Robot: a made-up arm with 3 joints. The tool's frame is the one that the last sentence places.
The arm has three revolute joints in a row. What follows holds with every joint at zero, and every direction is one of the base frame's.
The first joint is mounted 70.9 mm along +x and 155.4 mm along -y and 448 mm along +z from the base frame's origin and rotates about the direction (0.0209, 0.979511, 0.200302).
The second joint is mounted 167.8 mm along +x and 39.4 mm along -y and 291 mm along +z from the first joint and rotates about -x.
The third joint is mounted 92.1 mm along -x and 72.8 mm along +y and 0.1 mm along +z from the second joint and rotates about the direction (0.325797, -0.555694, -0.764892).
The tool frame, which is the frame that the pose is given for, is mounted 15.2 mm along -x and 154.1 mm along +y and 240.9 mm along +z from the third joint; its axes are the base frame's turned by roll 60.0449, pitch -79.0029 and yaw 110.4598 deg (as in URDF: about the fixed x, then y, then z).
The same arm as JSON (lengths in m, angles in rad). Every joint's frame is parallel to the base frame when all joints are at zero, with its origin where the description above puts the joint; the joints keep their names.
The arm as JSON. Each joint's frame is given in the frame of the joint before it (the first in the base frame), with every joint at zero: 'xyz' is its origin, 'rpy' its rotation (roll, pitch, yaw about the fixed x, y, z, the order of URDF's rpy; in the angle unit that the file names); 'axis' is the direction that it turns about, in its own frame. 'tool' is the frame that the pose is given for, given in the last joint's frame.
{
  "units": {
    "length": "m",
    "angle": "rad"
  },
  "joints": [
    {
      "name": "joint 1",
      "type": "revolute",
      "origin": {
        "xyz": [
          0.0709,
          -0.1554,
          0.448
        ],
        "rpy": [
          0.0,
          0.0,
          0.0
        ]
      },
      "axis": [
        0.0209,
        0.979511,
        0.200302
      ]
    },
    {
      "name": "joint 2",
      "type": "revolute",
      "origin": {
        "xyz": [
          0.1678,
          -0.0394,
          0.291
        ],
        "rpy": [
          0.0,
          0.0,
          0.0
        ]
      },
      "axis": [
        -1.0,
        0.0,
        0.0
      ]
    },
    {
      "name": "joint 3",
      "type": "revolute",
      "origin": {
        "xyz": [
          -0.0921,
          0.0728,
          0.0001
        ],
        "rpy": [
          0.0,
          0.0,
          0.0
        ]
      },
      "axis": [
        0.325797,
        -0.555694,
        -0.764892
      ]
    }
  ],
  "tool": {
    "origin": {
      "xyz": [
        -0.0152,
        0.1541,
        0.2409
      ],
      "rpy": [
        1.048,
        -1.3789,
        1.9279
      ]
    }
  }
}

